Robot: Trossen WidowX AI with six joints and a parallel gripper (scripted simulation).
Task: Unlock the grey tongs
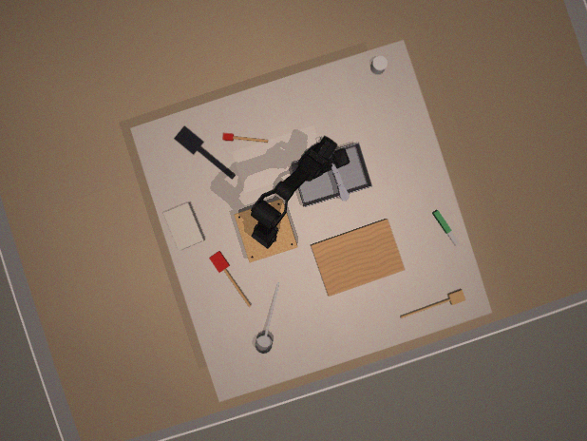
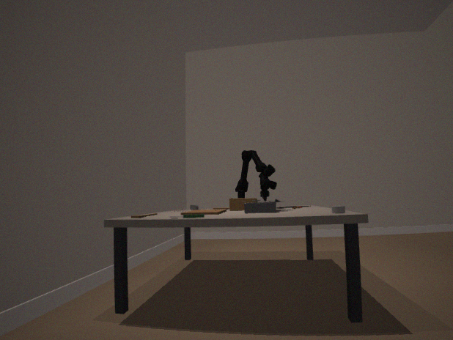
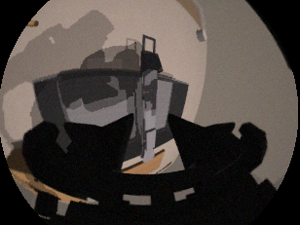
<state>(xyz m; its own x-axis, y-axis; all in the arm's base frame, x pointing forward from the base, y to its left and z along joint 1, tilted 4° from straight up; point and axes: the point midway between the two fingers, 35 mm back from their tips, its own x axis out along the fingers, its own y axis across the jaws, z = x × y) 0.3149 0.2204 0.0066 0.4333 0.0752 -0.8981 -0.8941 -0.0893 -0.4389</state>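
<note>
My gripper tip is now 1 cm past the grey roasting tin, 3 cm to the left of it and 5 cm above it. Also, from my gripper tip: wooden board (3 cm ahead, 41 cm to the right, 7 cm below); black spatula (54 cm behind, 21 cm to the left, 8 cm below); white cylinder (32 cm ahead, 40 cm to the left, 6 cm below).
</note>
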